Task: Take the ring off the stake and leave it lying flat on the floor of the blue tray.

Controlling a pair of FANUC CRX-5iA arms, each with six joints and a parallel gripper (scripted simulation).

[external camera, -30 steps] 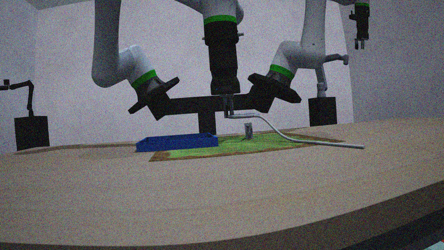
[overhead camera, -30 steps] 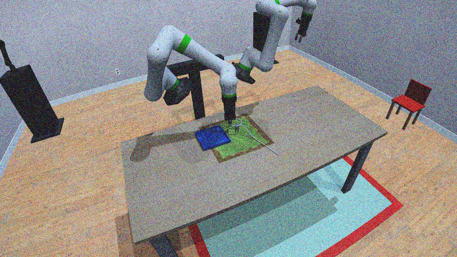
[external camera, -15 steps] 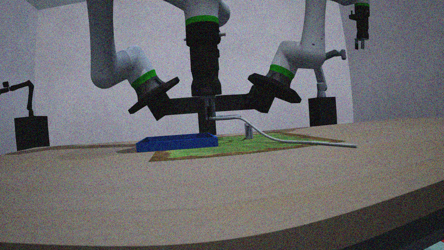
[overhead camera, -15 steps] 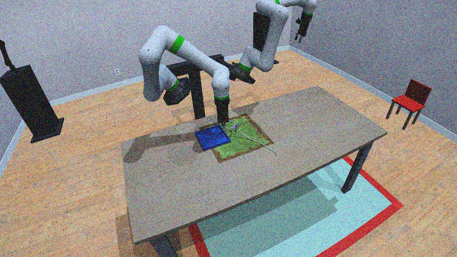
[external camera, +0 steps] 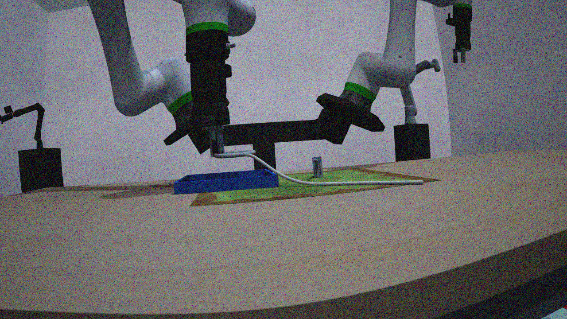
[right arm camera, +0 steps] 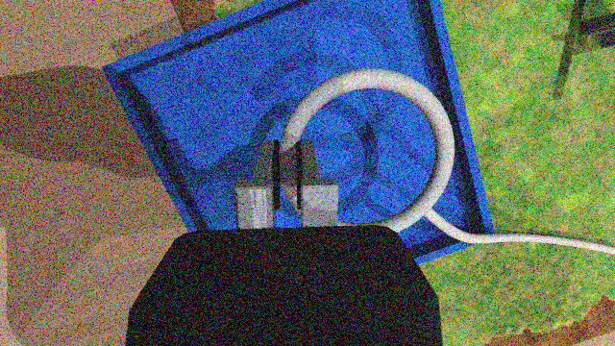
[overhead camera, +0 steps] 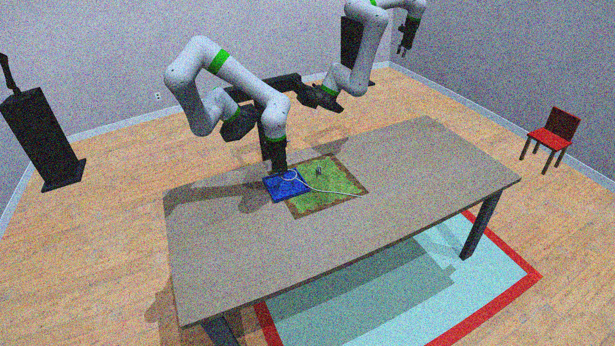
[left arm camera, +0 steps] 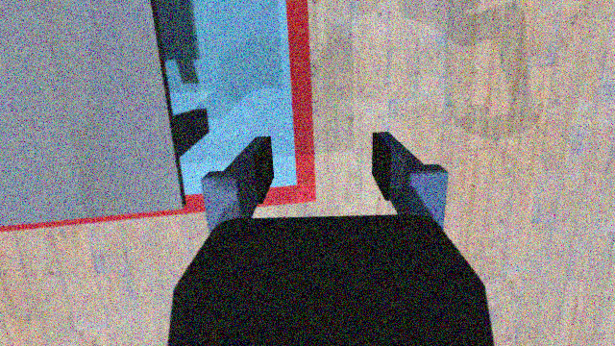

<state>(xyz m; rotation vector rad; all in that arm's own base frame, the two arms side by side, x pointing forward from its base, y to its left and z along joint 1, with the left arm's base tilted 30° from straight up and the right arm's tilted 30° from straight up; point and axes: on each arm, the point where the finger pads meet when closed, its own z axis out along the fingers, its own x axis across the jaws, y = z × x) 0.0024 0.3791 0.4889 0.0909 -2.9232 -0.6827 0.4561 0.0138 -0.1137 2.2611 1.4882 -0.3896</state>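
The blue tray is 70 mm below my right hand, 10 mm to the left of it and 10 mm ahead of it. Round my right hand: grey stake: 220 mm to the left, 60 mm below; then grey ring: 40 mm to the left, 10 mm below, 10 mm ahead.
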